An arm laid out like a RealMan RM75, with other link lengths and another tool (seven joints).
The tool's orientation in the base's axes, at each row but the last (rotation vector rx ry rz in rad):
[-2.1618 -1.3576 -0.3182]
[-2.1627 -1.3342 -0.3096]
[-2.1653 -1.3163 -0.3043]
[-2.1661 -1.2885 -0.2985]
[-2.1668 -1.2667 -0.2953]
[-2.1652 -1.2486 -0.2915]
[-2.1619 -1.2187 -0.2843]
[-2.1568 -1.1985 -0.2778]
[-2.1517 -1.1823 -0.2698]
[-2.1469 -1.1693 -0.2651]
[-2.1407 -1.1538 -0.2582]
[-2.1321 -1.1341 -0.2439]
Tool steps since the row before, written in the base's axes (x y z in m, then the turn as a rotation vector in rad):
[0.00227 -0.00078 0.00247 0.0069 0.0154 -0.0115]
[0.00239 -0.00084 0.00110 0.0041 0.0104 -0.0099]
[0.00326 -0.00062 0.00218 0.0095 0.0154 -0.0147]
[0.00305 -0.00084 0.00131 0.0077 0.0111 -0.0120]
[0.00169 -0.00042 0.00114 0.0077 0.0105 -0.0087]
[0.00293 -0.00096 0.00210 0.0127 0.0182 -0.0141]
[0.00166 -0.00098 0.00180 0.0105 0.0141 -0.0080]
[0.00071 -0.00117 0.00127 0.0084 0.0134 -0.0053]
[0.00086 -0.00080 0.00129 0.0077 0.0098 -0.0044]
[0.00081 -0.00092 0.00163 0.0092 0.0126 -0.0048]
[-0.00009 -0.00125 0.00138 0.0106 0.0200 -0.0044]
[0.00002 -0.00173 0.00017 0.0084 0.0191 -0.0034]
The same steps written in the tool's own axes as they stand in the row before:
[0.00163 0.00144 -0.00267 0.0092 0.0049 0.0175]
[0.00103 0.00199 -0.00161 0.0050 0.0035 0.0136]
[0.00216 0.00226 -0.00245 0.0090 0.0082 0.0199]
[0.00155 0.00242 -0.00186 0.0063 0.0072 0.0154]
[0.00111 0.00114 -0.00134 0.0074 0.0061 0.0124]
[0.00186 0.00198 -0.00256 0.0129 0.0097 0.0208]
[0.00108 0.00098 -0.00220 0.0117 0.0068 0.0137]
[0.00020 0.00047 -0.00180 0.0114 0.0042 0.0115]
[0.00055 0.00042 -0.00160 0.0090 0.0046 0.0086]
[0.00061 0.00025 -0.00193 0.0115 0.0049 0.0105]
[-0.00024 -0.00026 -0.00183 0.0174 0.0031 0.0148]
[-0.00104 0.00058 -0.00127 0.0160 0.0012 0.0138]

